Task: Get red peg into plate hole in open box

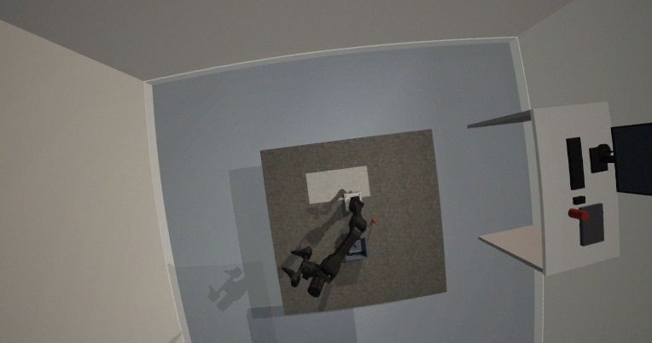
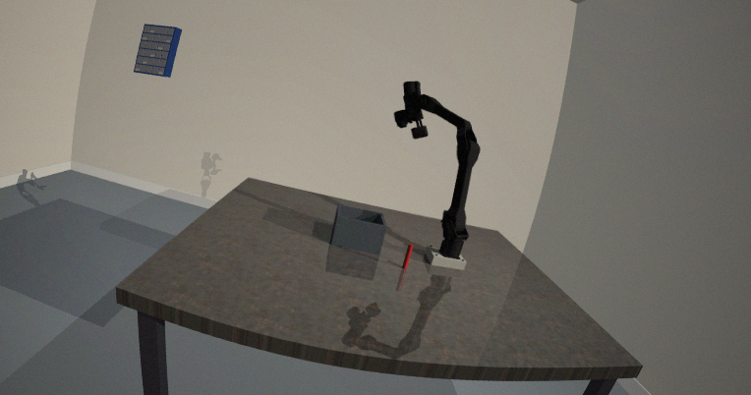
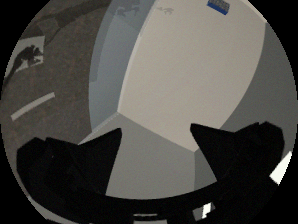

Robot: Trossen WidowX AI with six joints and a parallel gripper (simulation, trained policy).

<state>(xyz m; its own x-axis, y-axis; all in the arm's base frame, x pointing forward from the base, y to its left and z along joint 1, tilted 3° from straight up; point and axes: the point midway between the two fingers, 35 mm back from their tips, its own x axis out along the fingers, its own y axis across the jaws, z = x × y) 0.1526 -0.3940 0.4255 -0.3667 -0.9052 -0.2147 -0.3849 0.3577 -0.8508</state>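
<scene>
My gripper tip is 5 cm short of the red peg, 55 cm to the right of it and 40 cm above it. Also, from my gripper tip: grey box 19 cm ahead, 38 cm to the left, 41 cm below.
</scene>
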